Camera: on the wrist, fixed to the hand. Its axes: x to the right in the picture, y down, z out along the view.
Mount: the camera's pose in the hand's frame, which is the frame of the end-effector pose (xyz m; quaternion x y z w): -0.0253 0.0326 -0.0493 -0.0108 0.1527 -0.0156 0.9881
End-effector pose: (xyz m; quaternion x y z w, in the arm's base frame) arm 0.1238 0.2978 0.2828 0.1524 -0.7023 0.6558 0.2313
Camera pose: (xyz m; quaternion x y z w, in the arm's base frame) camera 0.1345 0.3475 0.2434 0.0589 -0.6633 0.6601 0.3477
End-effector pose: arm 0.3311 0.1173 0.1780 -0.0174 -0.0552 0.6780 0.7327
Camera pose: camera 0.3020 0.0972 0.1243 -0.1278 0.0497 0.6553 0.7428
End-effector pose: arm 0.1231 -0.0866 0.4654 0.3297 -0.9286 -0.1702 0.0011
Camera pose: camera 0.1286 -0.0630 0.5250 0.3662 -0.9104 -0.1279 0.1438
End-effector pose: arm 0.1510 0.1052 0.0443 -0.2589 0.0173 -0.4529 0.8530
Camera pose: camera 0.1480 0.1188 -0.0185 -0.1961 0.1482 -0.5001 0.8303
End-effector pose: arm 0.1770 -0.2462 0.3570 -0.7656 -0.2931 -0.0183 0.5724
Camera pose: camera 0.1865 -0.3064 0.3365 -0.7553 -0.2139 -0.1471 0.6018
